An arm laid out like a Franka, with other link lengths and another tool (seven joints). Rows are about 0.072 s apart.
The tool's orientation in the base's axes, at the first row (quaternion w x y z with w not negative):
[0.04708, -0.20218, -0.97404, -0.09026]
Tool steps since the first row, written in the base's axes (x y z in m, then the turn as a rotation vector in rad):
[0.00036, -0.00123, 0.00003, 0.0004, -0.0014, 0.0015]
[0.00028, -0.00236, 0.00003, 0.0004, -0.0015, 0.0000]
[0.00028, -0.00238, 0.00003, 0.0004, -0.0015, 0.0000]
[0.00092, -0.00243, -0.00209, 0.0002, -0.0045, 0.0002]
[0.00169, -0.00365, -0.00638, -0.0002, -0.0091, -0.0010]
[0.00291, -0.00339, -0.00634, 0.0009, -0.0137, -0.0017]
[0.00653, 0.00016, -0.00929, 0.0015, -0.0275, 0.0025]
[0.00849, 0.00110, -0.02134, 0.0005, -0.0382, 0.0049]
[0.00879, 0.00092, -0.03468, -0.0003, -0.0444, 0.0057]
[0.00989, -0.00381, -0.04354, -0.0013, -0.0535, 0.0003]
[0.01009, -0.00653, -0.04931, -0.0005, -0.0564, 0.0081]
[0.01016, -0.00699, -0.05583, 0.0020, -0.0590, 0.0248]
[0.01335, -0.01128, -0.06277, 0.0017, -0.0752, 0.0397]
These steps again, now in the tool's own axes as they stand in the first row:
[-0.00080, -0.00096, -0.00029, -0.0007, -0.0009, -0.0018]
[-0.00116, -0.00201, -0.00050, -0.0009, -0.0012, -0.0003]
[-0.00117, -0.00203, -0.00051, -0.0009, -0.0012, -0.0003]
[-0.00205, -0.00215, 0.00152, -0.0019, -0.0039, -0.0011]
[-0.00377, -0.00361, 0.00544, -0.0035, -0.0084, -0.0008]
[-0.00478, -0.00288, 0.00539, -0.0063, -0.0123, -0.0011]
[-0.00710, 0.00132, 0.00877, -0.0116, -0.0238, -0.0079]
[-0.01007, 0.00106, 0.02064, -0.0145, -0.0335, -0.0123]
[-0.01212, -0.00107, 0.03366, -0.0161, -0.0393, -0.0142]
[-0.01609, -0.00628, 0.04135, -0.0194, -0.0487, -0.0106]
[-0.01806, -0.00956, 0.04646, -0.0202, -0.0498, -0.0189]
[-0.01914, -0.01097, 0.05275, -0.0214, -0.0485, -0.0359]
[-0.02459, -0.01464, 0.05853, -0.0254, -0.0609, -0.0536]

